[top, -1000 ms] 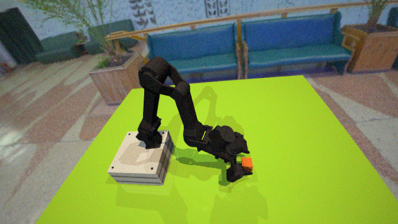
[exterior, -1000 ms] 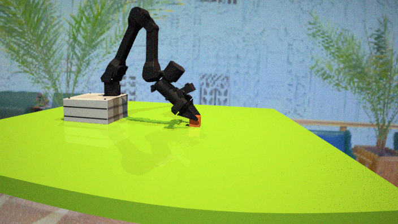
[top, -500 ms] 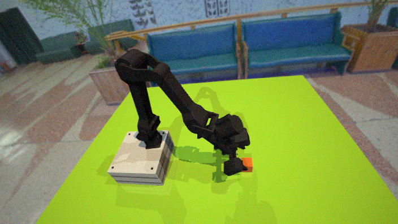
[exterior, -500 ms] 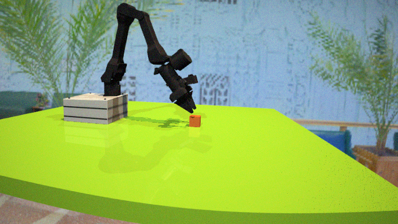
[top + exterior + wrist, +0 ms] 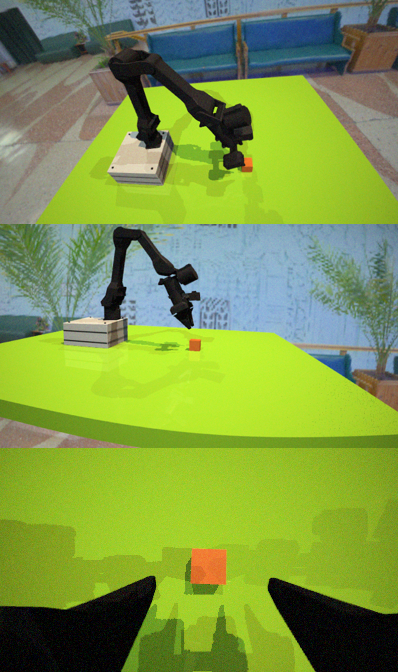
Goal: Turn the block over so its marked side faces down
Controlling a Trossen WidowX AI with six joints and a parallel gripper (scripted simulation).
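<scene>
Now: gripper tip 70 mm above the orange block and 10 mm short of it.
</scene>
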